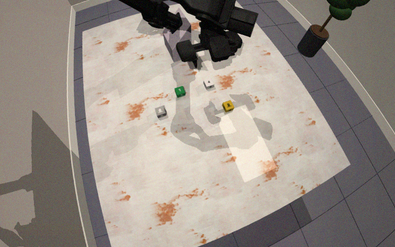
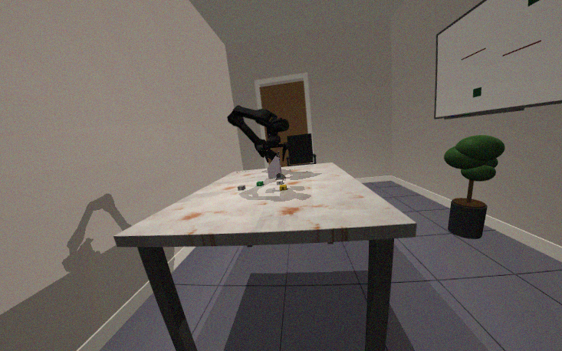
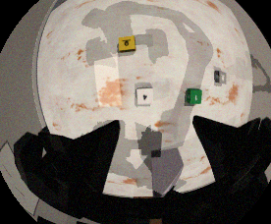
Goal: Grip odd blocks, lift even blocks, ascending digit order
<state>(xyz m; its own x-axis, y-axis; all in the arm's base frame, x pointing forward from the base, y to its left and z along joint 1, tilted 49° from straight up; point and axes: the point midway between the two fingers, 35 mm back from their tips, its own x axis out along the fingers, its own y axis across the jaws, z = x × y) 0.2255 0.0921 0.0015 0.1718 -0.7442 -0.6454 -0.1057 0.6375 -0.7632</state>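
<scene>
My gripper tip is now 10 mm short of the green block, 100 mm to the left of it and 110 mm above it. The rest, counted from my gripper tip: white block (10 mm to the left, 110 mm below); then grey block (70 mm ahead, 190 mm to the right, 110 mm below); then yellow block (110 mm ahead, 50 mm to the left, 110 mm below).
</scene>
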